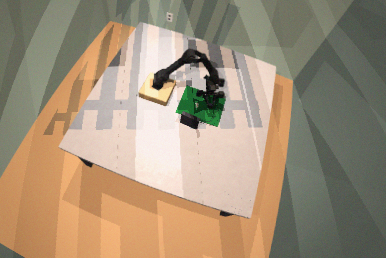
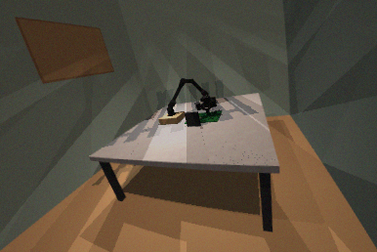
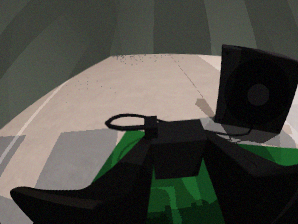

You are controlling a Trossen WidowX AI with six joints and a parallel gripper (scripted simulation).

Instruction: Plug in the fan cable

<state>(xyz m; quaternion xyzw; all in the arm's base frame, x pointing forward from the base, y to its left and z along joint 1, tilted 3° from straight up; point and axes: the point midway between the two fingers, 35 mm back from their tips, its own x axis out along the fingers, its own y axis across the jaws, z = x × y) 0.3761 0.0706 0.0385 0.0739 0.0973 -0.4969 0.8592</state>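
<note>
My gripper tip is now 90 mm past the four-pin fan header and 80 mm above it. From my gripper tip the other things lie so: black fan plug 10 mm below; green circuit board 100 mm below, 60 mm behind, 20 mm to the left; black fan 150 mm to the right, 70 mm behind, 30 mm below.
</note>
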